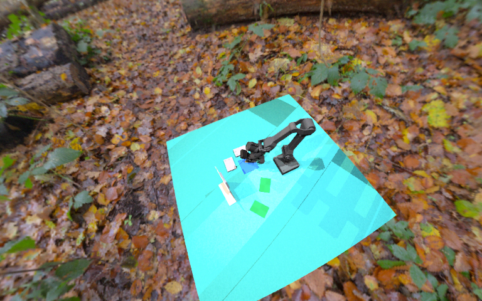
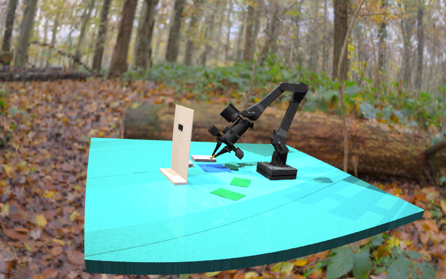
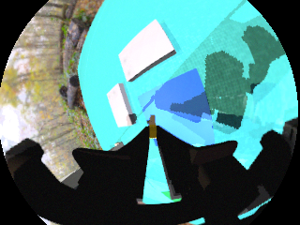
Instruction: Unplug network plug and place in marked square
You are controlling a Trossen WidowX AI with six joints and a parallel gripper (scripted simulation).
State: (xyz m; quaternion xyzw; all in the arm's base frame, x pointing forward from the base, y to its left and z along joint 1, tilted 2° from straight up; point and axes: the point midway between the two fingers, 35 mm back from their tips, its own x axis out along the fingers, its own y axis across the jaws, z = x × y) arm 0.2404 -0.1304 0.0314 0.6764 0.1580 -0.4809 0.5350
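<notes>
Right now the blue square is 1 cm behind my gripper tip and 5 cm below it. The rest, counted from my gripper tip: network plug: right at my gripper tip; then tan upright panel: 21 cm ahead, 12 cm to the left, 7 cm above.
</notes>
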